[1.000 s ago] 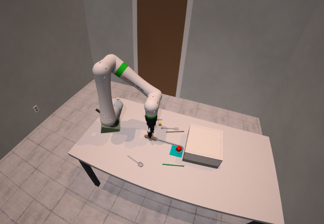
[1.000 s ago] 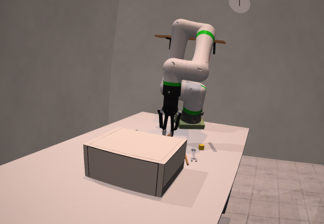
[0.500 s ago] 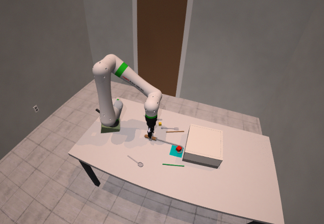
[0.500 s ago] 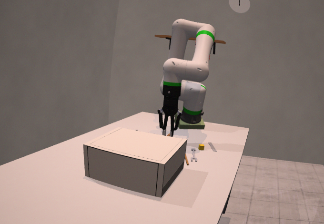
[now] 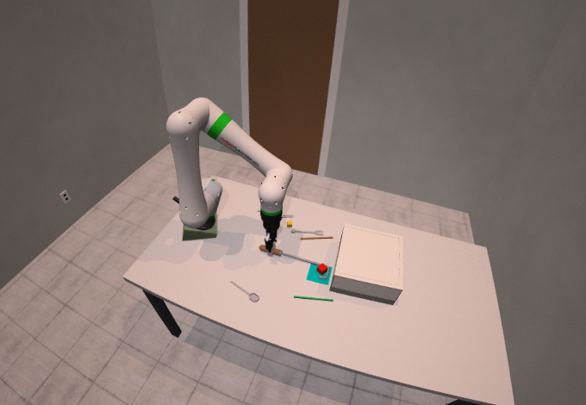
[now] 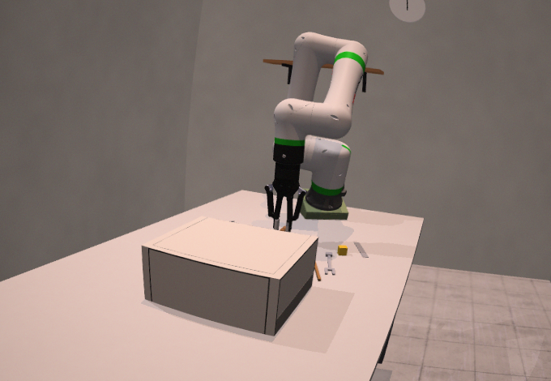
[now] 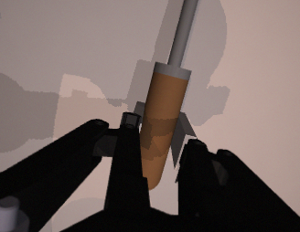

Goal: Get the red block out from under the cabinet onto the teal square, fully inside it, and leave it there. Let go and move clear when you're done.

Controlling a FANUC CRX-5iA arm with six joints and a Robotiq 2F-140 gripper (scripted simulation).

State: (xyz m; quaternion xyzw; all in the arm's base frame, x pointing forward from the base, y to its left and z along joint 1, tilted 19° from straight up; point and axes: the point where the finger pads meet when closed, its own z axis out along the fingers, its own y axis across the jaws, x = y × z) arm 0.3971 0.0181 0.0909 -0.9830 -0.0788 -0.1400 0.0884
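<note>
My hand is 130 mm short of the hook tool, 10 mm to the left of it and 20 mm above it. The rest, counted from my hand: yellow cube 10 mm behind, 210 mm to the left, 30 mm below; then grey wrench 100 mm ahead, 210 mm to the left, 30 mm below; then metal spoon 30 mm ahead, 250 mm to the right, 30 mm below.
</note>
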